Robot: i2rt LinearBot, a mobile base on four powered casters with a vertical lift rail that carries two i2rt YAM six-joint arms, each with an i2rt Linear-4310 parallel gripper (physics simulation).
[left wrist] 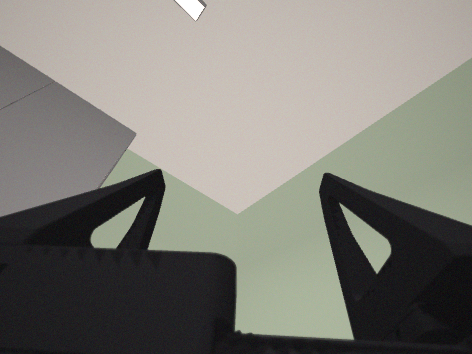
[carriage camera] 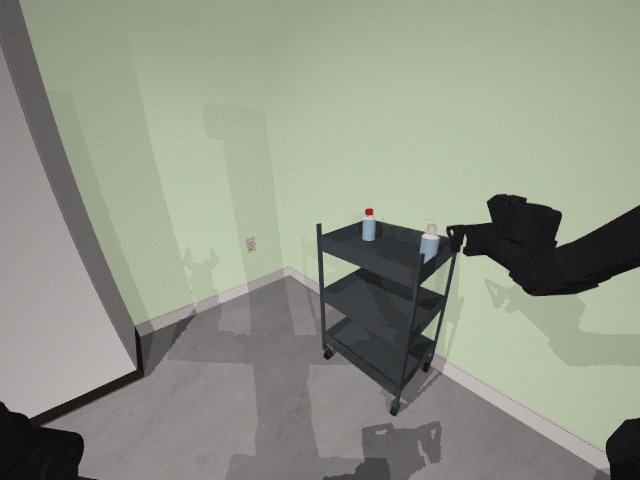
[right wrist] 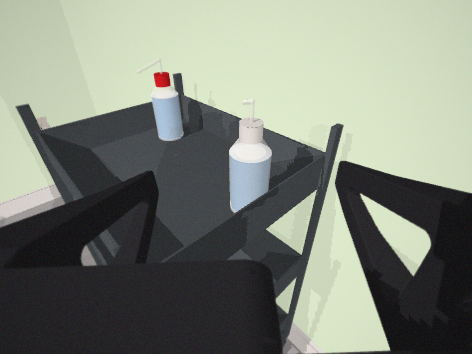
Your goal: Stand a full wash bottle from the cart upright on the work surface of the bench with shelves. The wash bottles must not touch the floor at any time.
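Places are measured from the left arm's base along level axes (x ahead, y left, z up), in millimetres.
Where they show: left gripper, fingertip midpoint: (left wrist: 241, 179); right gripper, fingertip midpoint: (carriage camera: 464, 227) (right wrist: 245, 176).
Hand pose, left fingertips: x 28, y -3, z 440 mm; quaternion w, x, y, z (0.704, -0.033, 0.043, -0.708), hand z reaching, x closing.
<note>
Things, the pixels of their top centre, and the offset from my left fingertips.
- white-capped wash bottle at its top centre: (right wrist: 250, 96) (carriage camera: 431, 216) 666 mm ahead, 710 mm right, 244 mm down
- red-capped wash bottle at its top centre: (right wrist: 154, 59) (carriage camera: 368, 203) 905 mm ahead, 524 mm right, 244 mm down
- wall outlet at its top centre: (right wrist: 36, 118) (carriage camera: 249, 238) 1519 mm ahead, 286 mm left, 623 mm down
A white-capped wash bottle (carriage camera: 429, 245) (right wrist: 250, 175) stands upright on the top tray of the dark cart (carriage camera: 369, 261) (right wrist: 295, 200), near the tray's near right edge. A red-capped wash bottle (carriage camera: 368, 228) (right wrist: 168, 116) stands upright farther back on the same tray. Both show blue up to the white shoulder. My right gripper (carriage camera: 454, 238) (right wrist: 245, 176) is open and empty, right beside the cart's top tray; the white-capped bottle lies ahead between its fingers, apart from them. My left gripper (left wrist: 241, 179) is open and empty, facing wall and ceiling. The bench does not show.
The cart stands on casters near the corner of the green walls, with two lower shelves. A tall grey panel (carriage camera: 67, 258) with a dark base rises at the left; a grey block (left wrist: 60, 145) shows in the left wrist view. A wall outlet (carriage camera: 250, 244) is left of the cart.
</note>
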